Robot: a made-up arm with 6 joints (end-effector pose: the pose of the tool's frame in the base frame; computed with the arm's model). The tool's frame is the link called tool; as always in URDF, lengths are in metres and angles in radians. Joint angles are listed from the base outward.
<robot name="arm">
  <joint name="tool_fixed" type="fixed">
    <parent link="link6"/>
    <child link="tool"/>
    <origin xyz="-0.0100 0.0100 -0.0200" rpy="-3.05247 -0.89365 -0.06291"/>
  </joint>
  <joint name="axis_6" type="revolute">
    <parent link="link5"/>
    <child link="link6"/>
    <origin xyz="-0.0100 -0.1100 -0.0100"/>
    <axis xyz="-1 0 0"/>
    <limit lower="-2.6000" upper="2.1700" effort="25" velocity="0.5"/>
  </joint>
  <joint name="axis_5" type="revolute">
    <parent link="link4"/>
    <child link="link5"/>
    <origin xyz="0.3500 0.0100 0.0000"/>
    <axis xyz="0 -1 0"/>
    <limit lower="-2.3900" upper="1.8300" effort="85" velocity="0.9"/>
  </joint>
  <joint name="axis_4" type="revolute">
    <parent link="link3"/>
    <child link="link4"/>
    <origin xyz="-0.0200 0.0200 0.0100"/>
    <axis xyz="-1 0 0"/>
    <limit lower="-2.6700" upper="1.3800" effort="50" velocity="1.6"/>
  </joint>
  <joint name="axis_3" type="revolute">
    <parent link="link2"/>
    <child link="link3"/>
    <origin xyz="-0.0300 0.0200 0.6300"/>
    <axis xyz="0 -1 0"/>
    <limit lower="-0.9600" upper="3.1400" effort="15" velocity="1.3"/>
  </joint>
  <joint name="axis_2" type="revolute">
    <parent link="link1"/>
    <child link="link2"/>
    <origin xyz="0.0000 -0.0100 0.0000"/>
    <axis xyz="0 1 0"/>
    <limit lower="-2.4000" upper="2.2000" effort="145" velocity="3.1"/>
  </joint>
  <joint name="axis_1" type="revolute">
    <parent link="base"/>
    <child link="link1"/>
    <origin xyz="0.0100 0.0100 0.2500"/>
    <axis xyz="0 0 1"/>
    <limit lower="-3.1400" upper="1.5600" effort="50" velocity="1.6"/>
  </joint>
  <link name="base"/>
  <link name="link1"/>
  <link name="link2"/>
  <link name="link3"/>
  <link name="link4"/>
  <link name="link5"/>
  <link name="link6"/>
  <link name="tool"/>
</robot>
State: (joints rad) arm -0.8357 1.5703 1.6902 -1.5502 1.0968 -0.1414
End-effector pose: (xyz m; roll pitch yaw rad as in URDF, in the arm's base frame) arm 0.7130 -0.6796 0.2444 -1.3215 0.1775 -2.8004
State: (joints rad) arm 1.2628 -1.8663 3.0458 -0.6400 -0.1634 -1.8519
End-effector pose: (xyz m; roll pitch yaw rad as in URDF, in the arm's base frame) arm -0.1212 -0.5409 -0.2737 3.0922 0.7863 -1.3086
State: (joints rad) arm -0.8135 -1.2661 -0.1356 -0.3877 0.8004 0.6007
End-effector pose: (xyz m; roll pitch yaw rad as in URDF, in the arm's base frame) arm -0.3080 0.2714 0.6903 -0.3613 -0.3982 2.2924
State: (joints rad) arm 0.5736 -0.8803 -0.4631 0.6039 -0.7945 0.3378
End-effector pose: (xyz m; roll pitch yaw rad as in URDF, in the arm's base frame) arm -0.1792 -0.1773 0.8002 2.2637 -0.3447 0.8165
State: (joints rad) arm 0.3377 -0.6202 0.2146 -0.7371 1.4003 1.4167
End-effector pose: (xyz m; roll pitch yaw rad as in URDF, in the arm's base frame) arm -0.0627 -0.0597 0.9457 -1.1860 -0.6781 -2.9761
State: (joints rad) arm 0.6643 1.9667 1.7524 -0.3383 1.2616 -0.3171
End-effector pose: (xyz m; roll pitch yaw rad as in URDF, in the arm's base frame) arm 0.7627 0.5479 -0.0818 -0.8329 -0.8779 -1.4822
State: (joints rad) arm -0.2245 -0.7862 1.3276 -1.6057 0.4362 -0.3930
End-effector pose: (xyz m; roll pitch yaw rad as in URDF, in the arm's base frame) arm -0.5334 0.1994 0.9870 0.7523 -0.4329 -1.6018
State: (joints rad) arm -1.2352 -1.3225 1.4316 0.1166 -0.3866 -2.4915
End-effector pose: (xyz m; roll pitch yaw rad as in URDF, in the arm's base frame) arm -0.3543 0.8632 0.4584 1.1642 -1.0068 -2.8402
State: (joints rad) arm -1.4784 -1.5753 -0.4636 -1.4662 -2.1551 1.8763
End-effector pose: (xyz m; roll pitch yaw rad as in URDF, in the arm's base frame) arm -0.0324 0.3938 0.4645 2.1914 0.1432 1.1458
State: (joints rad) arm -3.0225 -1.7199 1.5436 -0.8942 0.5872 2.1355
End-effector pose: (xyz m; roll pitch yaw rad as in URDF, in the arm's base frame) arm 0.9449 0.1550 0.1837 -1.6459 0.6838 -0.4298
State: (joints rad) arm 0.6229 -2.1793 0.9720 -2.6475 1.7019 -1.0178
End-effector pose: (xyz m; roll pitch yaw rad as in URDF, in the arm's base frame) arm -0.7383 -0.3956 -0.1273 0.6237 -0.9814 1.2616
